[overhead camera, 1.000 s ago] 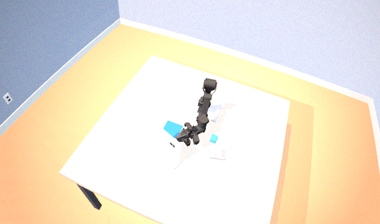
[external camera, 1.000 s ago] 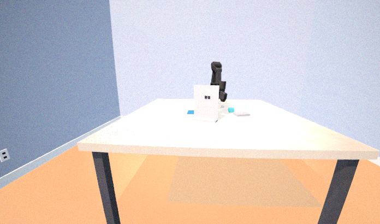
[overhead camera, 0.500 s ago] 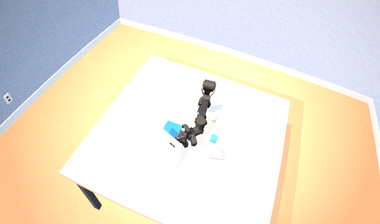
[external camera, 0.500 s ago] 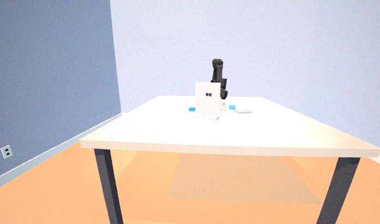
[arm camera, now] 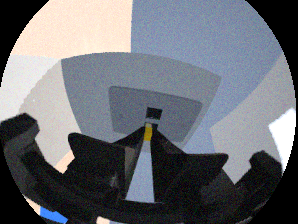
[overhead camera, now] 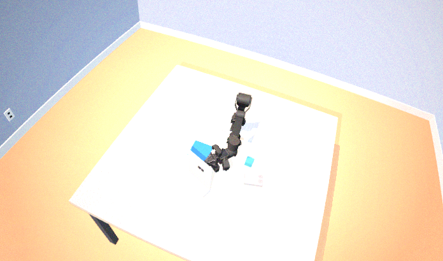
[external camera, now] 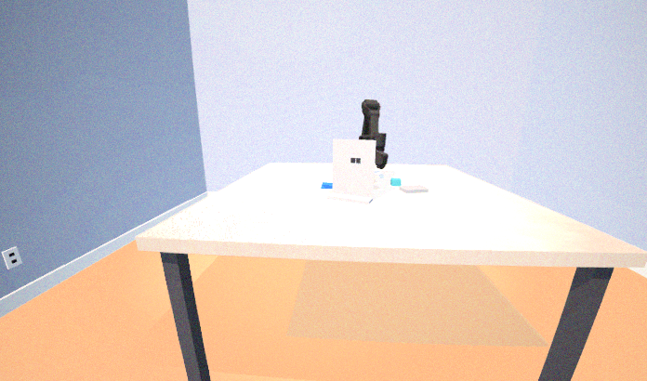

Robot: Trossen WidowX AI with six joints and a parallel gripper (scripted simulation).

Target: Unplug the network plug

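My gripper tip is now 50 mm above the white upright panel, 20 mm short of it and 10 mm to the left of it. From my gripper tip the other things lie so: network plug (right at my gripper tip); then flat plate (280 mm to the left, 140 mm below, 90 mm behind); then blue marked square (190 mm behind, 150 mm below, 70 mm to the right).
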